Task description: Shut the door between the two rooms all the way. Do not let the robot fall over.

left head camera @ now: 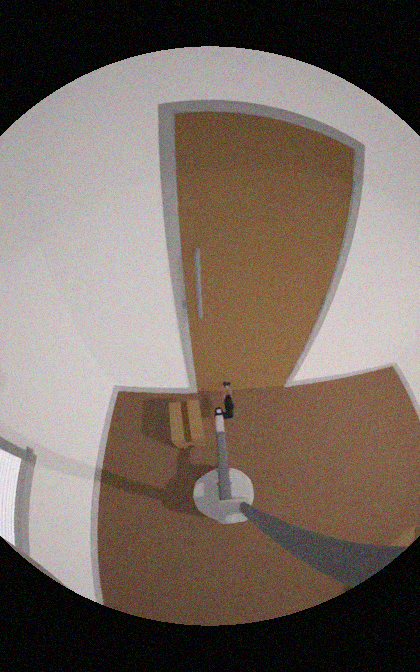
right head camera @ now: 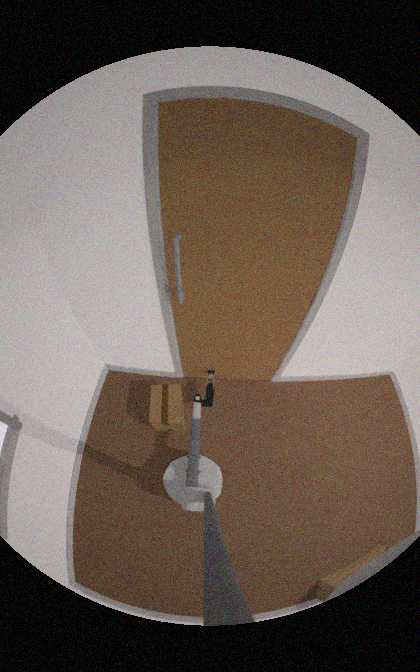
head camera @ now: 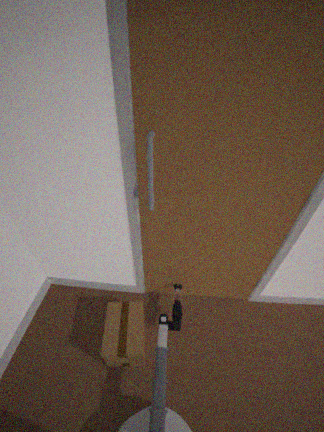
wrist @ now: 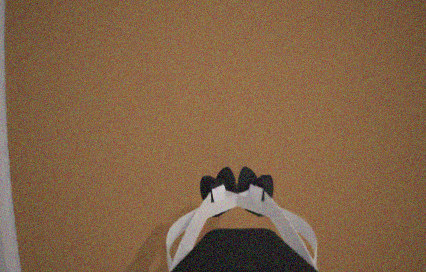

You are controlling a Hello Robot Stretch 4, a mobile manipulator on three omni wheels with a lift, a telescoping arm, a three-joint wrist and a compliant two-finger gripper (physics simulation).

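Places are measured from the robot's base along level axes (x left, y ahead, z down), in millimetres.
Pixels of known places: gripper, fingertip midpoint: [left head camera: 226, 381] [right head camera: 210, 369] [head camera: 177, 283] [wrist: 236, 182].
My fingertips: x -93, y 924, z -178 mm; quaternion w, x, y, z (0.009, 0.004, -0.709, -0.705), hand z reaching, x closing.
Observation:
Behind a point stands the place of what it marks.
The brown door [head camera: 225, 150] @[x -225, y 943, z -1217 mm] [left head camera: 270, 225] @[x -250, y 942, z -1405 mm] [right head camera: 260, 210] @[x -272, y 942, z -1421 mm] [wrist: 215, 90] @[x -76, y 945, z -268 mm] fills its grey frame [head camera: 120, 75] @[x 206, y 935, z -1481 mm] [left head camera: 170, 210] @[x 201, y 935, z -1474 mm] [right head camera: 151, 190] @[x 202, y 935, z -1508 mm]. No gap shows along its edges in the head views; whether it is fully flush I cannot tell. Its grey bar handle [head camera: 151, 171] @[x 91, y 875, z -1132 mm] [left head camera: 199, 283] @[x 88, y 875, z -1124 mm] [right head camera: 179, 270] @[x 85, y 877, z -1118 mm] is at the left side of the door. My gripper [head camera: 177, 286] @[x -93, y 924, z -178 mm] [left head camera: 226, 384] @[x -93, y 924, z -178 mm] [right head camera: 211, 372] @[x -93, y 924, z -178 mm] [wrist: 236, 182] @[x -93, y 924, z -178 mm] is shut and empty, its fingertips together, in front of the lower part of the door, right of and below the handle. Whether the tips touch the door I cannot tell.
A cardboard box [head camera: 135, 330] @[x 166, y 538, z -250 mm] [left head camera: 195, 422] @[x 168, y 533, z -251 mm] [right head camera: 175, 406] @[x 155, y 536, z -250 mm] stands on the floor left of my arm [head camera: 159, 370] @[x 5, y 338, z -283 mm] [left head camera: 223, 460] @[x -8, y 237, z -287 mm] [right head camera: 194, 440] @[x -3, y 287, z -288 mm], near the left wall corner. My round base [left head camera: 237, 480] @[x -97, y 90, z -186 mm] [right head camera: 212, 475] @[x -132, y 48, z -186 mm] is on the brown floor. A wooden object [right head camera: 345, 575] lies at the lower right.

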